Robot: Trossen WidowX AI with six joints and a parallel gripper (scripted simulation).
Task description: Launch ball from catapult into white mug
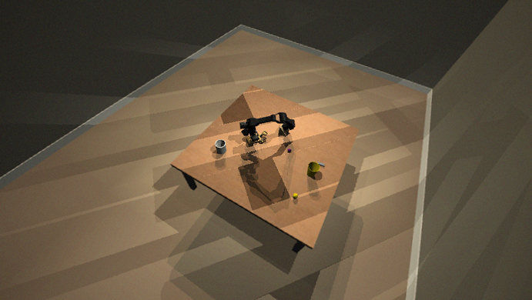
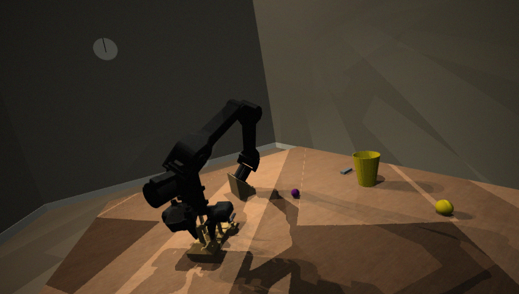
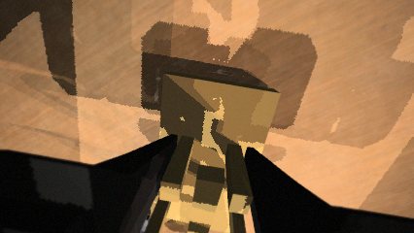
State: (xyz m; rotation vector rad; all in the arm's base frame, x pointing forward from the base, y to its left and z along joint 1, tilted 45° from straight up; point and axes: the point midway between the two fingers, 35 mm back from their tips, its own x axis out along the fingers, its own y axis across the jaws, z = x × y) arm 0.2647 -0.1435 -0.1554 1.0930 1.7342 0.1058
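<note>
Right now the purple ball is 36 cm to the left of my gripper tip, 7 cm behind it and 2 cm below it. From my gripper tip the other things lie so: yellow cup 61 cm to the left, 6 cm ahead; wooden catapult 6 cm to the left, 5 cm behind, 2 cm above; white mug 23 cm ahead, 18 cm to the right.
</note>
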